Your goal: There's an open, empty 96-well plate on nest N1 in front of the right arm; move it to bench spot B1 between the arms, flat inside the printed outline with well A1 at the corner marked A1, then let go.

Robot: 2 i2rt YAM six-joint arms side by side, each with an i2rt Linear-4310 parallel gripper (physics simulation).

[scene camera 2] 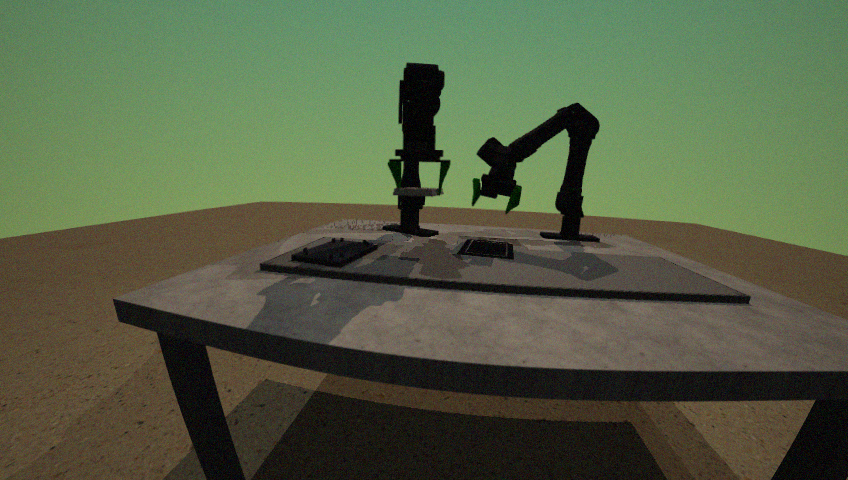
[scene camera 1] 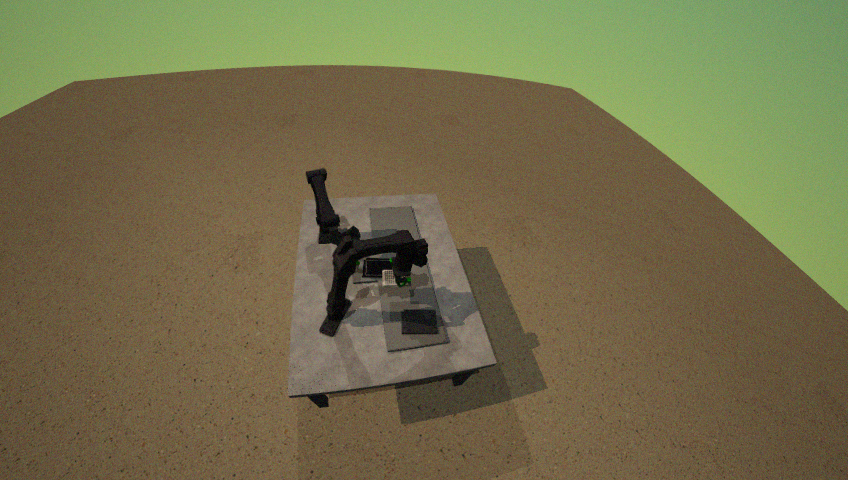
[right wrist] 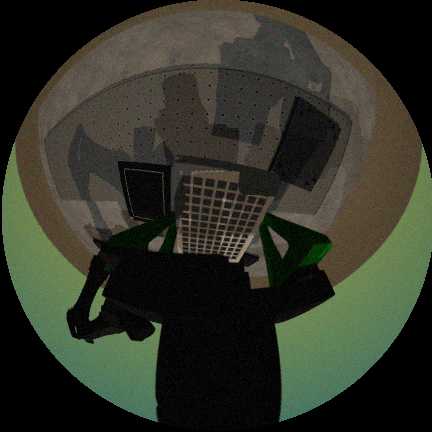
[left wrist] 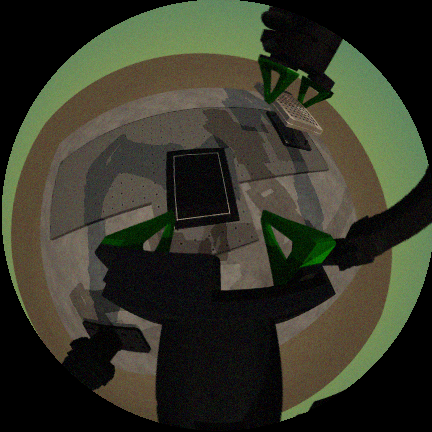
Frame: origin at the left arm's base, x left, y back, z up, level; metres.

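Seen in the pictures: left gripper, fingertip midpoint: (scene camera 2: 489,208) (left wrist: 217,214); right gripper, fingertip midpoint: (scene camera 2: 419,194) (scene camera 1: 398,278) (right wrist: 217,214) (left wrist: 284,105); left arm's base at its link origin: (scene camera 2: 569,238) (scene camera 1: 325,230) (left wrist: 112,336); right arm's base at its link origin: (scene camera 2: 409,231) (scene camera 1: 335,316).
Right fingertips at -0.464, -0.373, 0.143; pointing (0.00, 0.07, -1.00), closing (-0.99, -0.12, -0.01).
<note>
Offsets run from my right fingertips to a thing's middle, as dx, dy, dz. "*": to the spot under its first point. Level surfaces: height alone.
The pale 96-well plate @[+0.001, +0.008, +0.008] (scene camera 1: 388,277) (scene camera 2: 418,191) (left wrist: 299,114) (right wrist: 222,215) is in the air, nearly level in scene camera 2. My right gripper (scene camera 2: 418,190) (left wrist: 284,105) (right wrist: 217,214) is shut on its opposite sides. The black pad of spot B1 @[* +0.166, +0.084, -0.128] (scene camera 1: 377,267) (scene camera 2: 486,248) (left wrist: 201,187) (right wrist: 145,192) shows a thin white outline with no plate on it; I cannot make out the A1 mark. Nest N1 @[-0.164, -0.084, -0.119] (scene camera 1: 420,321) (scene camera 2: 334,251) (right wrist: 307,145) is a dark block with short posts and holds no plate. My left gripper (scene camera 2: 492,208) (left wrist: 217,214) is open and empty, above and behind the pad in scene camera 2.
A perforated board @[dz -0.130] (scene camera 1: 399,217) (scene camera 2: 595,279) lies on the grey table @[dz -0.143] (scene camera 2: 476,333) under the nest. In the right wrist view, the left arm (right wrist: 90,295) is at the lower left. In the left wrist view, the right arm (left wrist: 395,230) reaches in from the right edge.
</note>
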